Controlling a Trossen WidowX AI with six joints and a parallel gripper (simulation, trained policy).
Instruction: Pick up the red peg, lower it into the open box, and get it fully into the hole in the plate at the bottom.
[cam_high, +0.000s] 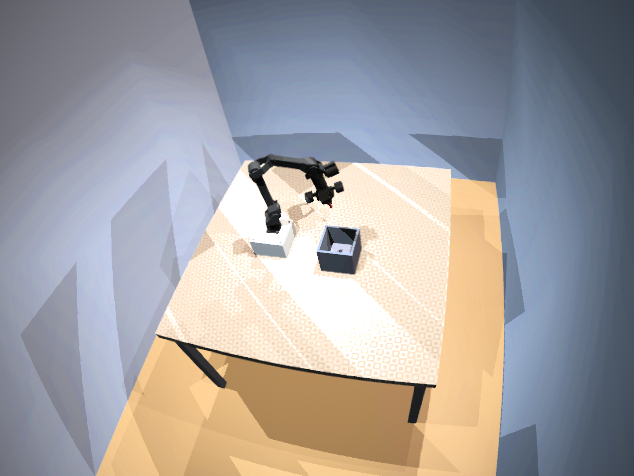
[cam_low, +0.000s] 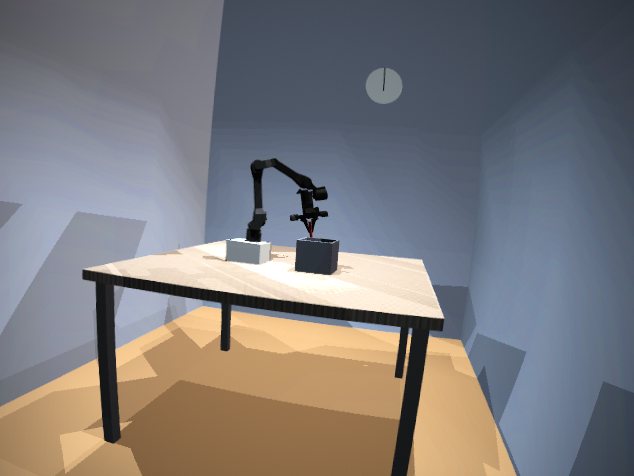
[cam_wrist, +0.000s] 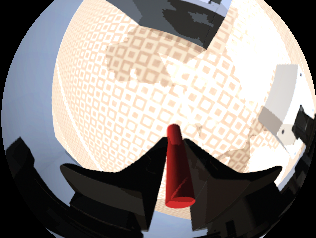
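Right now the pale plate is 80 mm ahead of my gripper tip, 210 mm to the right of it and 100 mm below it. Also, from my gripper tip: red peg: 20 mm above.
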